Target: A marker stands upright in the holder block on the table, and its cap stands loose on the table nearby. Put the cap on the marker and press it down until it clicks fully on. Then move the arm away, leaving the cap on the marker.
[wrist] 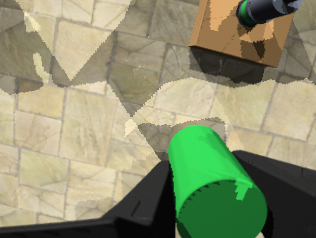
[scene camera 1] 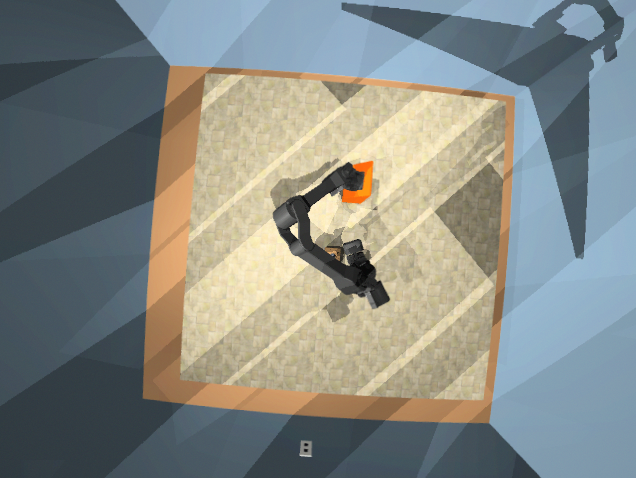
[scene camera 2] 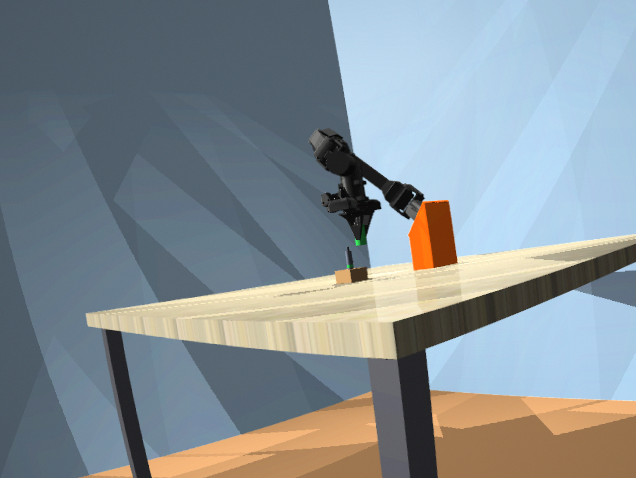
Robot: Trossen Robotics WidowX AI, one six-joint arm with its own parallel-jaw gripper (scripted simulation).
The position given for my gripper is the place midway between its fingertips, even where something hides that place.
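Note:
My gripper (scene camera 2: 361,239), also (wrist: 200,165), carrying a green cap.

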